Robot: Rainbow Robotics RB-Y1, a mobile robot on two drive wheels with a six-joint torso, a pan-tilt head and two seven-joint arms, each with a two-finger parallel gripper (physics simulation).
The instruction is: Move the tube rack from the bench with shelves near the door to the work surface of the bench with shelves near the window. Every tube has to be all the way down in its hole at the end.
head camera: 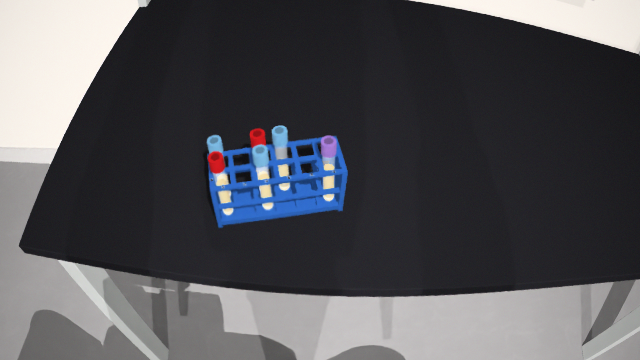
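Note:
A blue tube rack stands upright on the black work surface of a bench, left of the middle of the view. It holds several capped tubes: a red-capped tube at the front left, a light-blue-capped tube behind it, another red-capped tube, two more light-blue-capped tubes and a purple-capped tube at the right end. The tubes stand upright; the lower ends of those at the back left are hidden. Neither gripper shows in the head camera view.
The bench's front edge runs across below the rack. Pale bench legs stand at the lower left and lower right. A white wall is behind at the left. Grey floor with shadows shows below the bench.

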